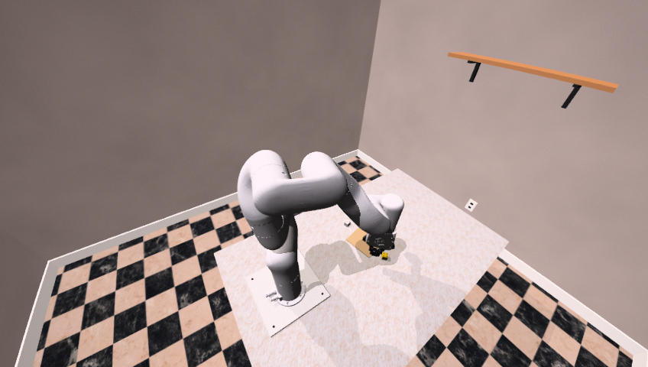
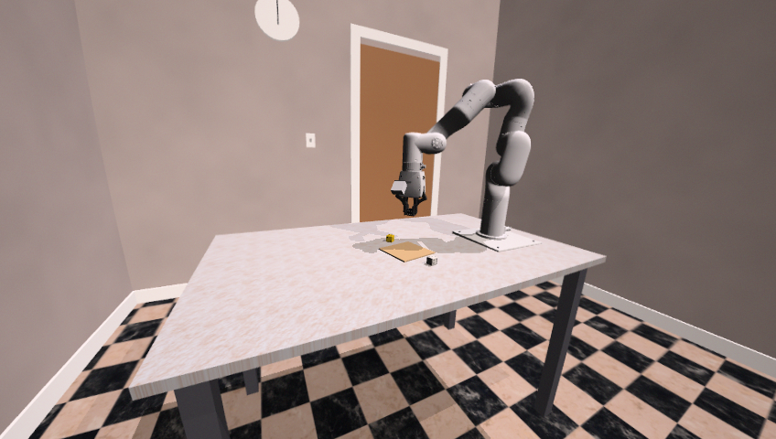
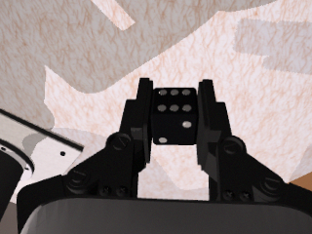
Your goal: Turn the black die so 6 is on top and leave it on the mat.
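My gripper is now 70 mm short of the tan mat, 120 mm to the right of it and 120 mm above it. Round my hand: white die (40 mm ahead, 240 mm to the left, 110 mm below); black die (10 mm below); yellow die (80 mm ahead, 110 mm below).
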